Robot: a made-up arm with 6 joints. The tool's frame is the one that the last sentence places. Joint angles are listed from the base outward.
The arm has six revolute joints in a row. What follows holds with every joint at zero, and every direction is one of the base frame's.
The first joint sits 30 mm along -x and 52.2 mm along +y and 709.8 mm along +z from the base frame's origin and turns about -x.
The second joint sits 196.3 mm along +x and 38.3 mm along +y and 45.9 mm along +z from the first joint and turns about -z.
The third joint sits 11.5 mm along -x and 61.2 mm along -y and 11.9 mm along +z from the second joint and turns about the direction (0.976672, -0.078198, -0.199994).
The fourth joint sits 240 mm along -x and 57.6 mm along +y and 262.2 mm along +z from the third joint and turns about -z.
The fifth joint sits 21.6 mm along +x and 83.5 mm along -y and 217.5 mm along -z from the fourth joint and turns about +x.
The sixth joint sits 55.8 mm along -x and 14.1 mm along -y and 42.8 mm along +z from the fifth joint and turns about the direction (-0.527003, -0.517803, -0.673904).
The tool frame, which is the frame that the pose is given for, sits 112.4 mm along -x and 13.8 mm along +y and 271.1 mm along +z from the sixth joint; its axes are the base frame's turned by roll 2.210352, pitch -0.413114 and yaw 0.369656 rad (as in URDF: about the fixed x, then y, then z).
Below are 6 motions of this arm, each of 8 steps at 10 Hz.
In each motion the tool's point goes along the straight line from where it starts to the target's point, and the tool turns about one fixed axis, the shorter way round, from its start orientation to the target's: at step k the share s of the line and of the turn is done. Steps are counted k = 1, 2, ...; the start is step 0. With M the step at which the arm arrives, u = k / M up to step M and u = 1 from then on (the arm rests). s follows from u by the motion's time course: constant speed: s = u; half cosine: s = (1 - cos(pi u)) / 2; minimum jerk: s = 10 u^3 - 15 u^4 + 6 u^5.
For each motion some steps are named. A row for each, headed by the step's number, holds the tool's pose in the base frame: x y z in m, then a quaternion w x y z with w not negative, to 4 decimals.
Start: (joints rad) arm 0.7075 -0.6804 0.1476 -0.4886 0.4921 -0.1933
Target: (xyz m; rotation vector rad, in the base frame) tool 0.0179 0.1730 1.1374 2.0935 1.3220 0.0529
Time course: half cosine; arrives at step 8
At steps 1, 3, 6, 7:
1: 0.1849 -0.0102 1.1987 0.1535 0.7708 0.6138 0.0746
3: 0.1379 0.0413 1.1815 0.2032 0.7824 0.5857 0.0595
6: 0.0433 0.1451 1.1467 0.3009 0.7971 0.5228 0.0286
7: 0.0245 0.1658 1.1398 0.3198 0.7986 0.5094 0.0224

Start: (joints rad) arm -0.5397 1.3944 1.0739 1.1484 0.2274 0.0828
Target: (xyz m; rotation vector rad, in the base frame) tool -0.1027 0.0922 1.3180 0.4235 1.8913 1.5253
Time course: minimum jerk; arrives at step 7
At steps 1, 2, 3, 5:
1: -0.1086 0.2568 1.2688 0.2360 -0.2212 0.8633 0.3873
2: -0.1078 0.2363 1.2749 0.2511 -0.1745 0.8558 0.4173
3: -0.1065 0.1987 1.2862 0.2767 -0.0872 0.8344 0.4686
5: -0.1036 0.1166 1.3107 0.3213 0.1054 0.7552 0.5616

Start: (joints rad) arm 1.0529 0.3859 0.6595 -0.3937 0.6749 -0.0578
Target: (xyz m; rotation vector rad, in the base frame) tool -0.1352 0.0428 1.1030 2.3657 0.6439 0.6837
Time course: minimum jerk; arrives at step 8
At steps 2, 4, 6, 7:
2: -0.2662 0.0513 0.9743 0.2805 0.8699 0.0887 0.3958
4: -0.2083 0.0476 1.0312 0.2879 0.8828 0.1573 0.3361
6: -0.1503 0.0438 1.0881 0.2929 0.8883 0.2245 0.2735
7: -0.1375 0.0430 1.1007 0.2936 0.8884 0.2391 0.2594

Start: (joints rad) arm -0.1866 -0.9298 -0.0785 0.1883 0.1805 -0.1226
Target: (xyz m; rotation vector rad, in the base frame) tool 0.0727 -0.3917 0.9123 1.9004 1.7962 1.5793
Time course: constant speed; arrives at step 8
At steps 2, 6, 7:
2: 0.0342 -0.3831 1.0205 0.0981 0.7803 0.4442 0.4292
6: 0.0599 -0.3888 0.9484 0.0620 0.6788 0.5430 0.4904
7: 0.0663 -0.3903 0.9303 0.0527 0.6507 0.5657 0.5038

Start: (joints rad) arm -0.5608 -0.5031 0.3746 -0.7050 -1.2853 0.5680
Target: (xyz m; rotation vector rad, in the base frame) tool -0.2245 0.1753 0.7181 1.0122 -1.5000 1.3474
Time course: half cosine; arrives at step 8
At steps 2, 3, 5, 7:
2: -0.2970 -0.0785 0.6923 0.4458 0.4697 -0.1723 0.7423
3: -0.2833 -0.0302 0.6972 0.4506 0.4657 -0.2600 0.7159
5: -0.2507 0.0835 0.7088 0.4468 0.4407 -0.4570 0.6304
7: -0.2277 0.1640 0.7170 0.4314 0.4104 -0.5839 0.5518

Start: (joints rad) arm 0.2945 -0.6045 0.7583 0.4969 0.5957 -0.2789
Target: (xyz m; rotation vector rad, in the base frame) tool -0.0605 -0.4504 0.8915 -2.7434 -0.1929 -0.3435
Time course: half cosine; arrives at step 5
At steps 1, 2, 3, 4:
1: -0.1023 -0.3974 0.9910 0.1584 -0.9791 0.0035 -0.1275
2: -0.0908 -0.4120 0.9635 0.1656 -0.9780 -0.0164 -0.1260
3: -0.0765 -0.4301 0.9295 0.1743 -0.9760 -0.0410 -0.1241
4: -0.0649 -0.4448 0.9020 0.1813 -0.9739 -0.0608 -0.1225

